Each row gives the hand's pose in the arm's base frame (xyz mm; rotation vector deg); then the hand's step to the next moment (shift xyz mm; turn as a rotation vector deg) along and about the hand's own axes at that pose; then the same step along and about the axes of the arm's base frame.
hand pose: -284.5 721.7 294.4 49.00 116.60 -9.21
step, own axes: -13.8 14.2 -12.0 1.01 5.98 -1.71
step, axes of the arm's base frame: 5.6 8.6 20.7 2.20 5.73 1.43
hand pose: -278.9 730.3 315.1 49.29 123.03 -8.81
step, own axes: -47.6 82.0 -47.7 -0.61 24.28 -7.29
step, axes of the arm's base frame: 42.3 55.2 80.2 10.82 20.90 9.44
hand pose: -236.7 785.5 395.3 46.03 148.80 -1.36
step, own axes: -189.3 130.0 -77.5 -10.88 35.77 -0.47
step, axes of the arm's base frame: 181.6 17.4 159.5 27.36 24.02 8.52
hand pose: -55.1 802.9 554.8 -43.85 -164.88 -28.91
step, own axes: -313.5 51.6 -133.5 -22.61 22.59 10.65
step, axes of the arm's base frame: 301.1 -148.8 77.3 30.55 11.73 -8.02
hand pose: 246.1 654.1 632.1 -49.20 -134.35 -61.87
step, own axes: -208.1 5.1 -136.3 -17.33 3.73 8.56
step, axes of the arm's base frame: 169.1 -178.7 -37.2 14.10 2.39 -13.53
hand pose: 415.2 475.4 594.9 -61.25 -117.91 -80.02
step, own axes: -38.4 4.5 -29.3 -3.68 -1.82 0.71
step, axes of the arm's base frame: 25.0 -39.6 -12.9 0.86 -1.01 -3.95
